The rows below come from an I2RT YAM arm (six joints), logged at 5 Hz.
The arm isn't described. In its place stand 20 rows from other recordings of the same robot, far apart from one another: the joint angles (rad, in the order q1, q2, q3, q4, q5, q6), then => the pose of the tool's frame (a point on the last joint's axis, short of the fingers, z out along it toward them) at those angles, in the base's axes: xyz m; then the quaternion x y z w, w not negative.
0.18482, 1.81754, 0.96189, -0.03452, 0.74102, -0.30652 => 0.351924, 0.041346, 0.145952, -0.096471, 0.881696, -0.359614, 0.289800
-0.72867, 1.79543, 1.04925, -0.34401, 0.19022, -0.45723 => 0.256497, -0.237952, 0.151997, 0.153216, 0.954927, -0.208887, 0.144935
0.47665, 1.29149, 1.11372, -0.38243, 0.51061, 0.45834 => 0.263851, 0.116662, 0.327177, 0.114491, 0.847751, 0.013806, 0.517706
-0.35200, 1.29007, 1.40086, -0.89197, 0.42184, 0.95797 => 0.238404, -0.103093, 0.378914, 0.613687, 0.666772, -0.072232, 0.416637
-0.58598, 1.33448, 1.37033, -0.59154, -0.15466, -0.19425 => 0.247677, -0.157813, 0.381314, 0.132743, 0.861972, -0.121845, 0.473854
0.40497, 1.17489, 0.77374, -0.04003, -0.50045, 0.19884 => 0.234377, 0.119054, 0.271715, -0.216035, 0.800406, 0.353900, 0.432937
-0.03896, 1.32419, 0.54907, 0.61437, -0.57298, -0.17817 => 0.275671, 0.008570, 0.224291, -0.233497, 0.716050, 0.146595, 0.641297
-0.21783, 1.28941, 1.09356, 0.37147, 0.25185, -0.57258 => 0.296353, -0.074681, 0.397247, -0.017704, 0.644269, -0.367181, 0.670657
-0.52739, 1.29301, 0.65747, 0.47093, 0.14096, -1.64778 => 0.246483, -0.149344, 0.252329, -0.365759, 0.668836, -0.596090, 0.252101
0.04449, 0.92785, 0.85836, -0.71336, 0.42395, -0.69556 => 0.186220, -0.006368, 0.292555, -0.251165, 0.870832, -0.304087, 0.293428
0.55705, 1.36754, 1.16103, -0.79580, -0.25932, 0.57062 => 0.230439, 0.154284, 0.289198, -0.029800, 0.952041, 0.253511, 0.168706
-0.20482, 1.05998, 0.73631, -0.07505, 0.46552, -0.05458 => 0.231542, -0.064420, 0.281684, 0.188053, 0.798811, -0.260163, 0.508775
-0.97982, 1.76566, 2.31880, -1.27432, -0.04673, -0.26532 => 0.185440, -0.273391, 0.479931, 0.309509, 0.856726, -0.222974, 0.347141
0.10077, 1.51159, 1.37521, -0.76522, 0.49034, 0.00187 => 0.320709, 0.015578, 0.320501, 0.034317, 0.919117, -0.212617, 0.329911
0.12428, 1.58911, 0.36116, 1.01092, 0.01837, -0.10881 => 0.268719, 0.032911, 0.143288, -0.084927, 0.774877, -0.002315, 0.626377
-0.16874, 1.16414, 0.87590, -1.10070, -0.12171, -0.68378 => 0.185366, -0.027194, 0.236318, -0.258502, 0.959841, 0.017672, 0.107567
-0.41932, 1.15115, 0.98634, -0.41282, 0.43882, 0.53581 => 0.224879, -0.116802, 0.315582, 0.486509, 0.714466, -0.163971, 0.475354
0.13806, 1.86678, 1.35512, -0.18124, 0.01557, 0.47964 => 0.420365, 0.057848, 0.228373, 0.157104, 0.891440, 0.122463, 0.407008
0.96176, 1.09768, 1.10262, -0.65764, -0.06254, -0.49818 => 0.130565, 0.191084, 0.343190, -0.607843, 0.658483, 0.129017, 0.424596
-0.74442, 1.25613, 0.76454, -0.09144, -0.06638, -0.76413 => 0.203143, -0.183930, 0.241490, -0.024402, 0.879816, -0.303138, 0.365289
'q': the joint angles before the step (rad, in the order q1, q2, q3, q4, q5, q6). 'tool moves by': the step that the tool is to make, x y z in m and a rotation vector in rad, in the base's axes. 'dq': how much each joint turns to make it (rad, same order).
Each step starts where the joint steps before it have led.
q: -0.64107 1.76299 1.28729 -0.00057 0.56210 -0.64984
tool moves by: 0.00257 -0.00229 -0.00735 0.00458 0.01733 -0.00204
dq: -0.00039 0.02098 0.00036 0.00726 0.00457 -0.00611
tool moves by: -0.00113 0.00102 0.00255 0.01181 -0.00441 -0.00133
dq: 0.00001 -0.00725 0.00572 -0.02365 -0.00457 0.01336
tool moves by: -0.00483 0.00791 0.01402 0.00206 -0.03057 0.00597
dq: 0.00801 -0.04577 -0.00187 -0.03208 -0.00762 0.02174
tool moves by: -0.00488 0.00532 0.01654 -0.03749 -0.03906 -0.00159
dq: 0.00419 -0.04348 -0.00459 0.01720 0.00838 -0.00459
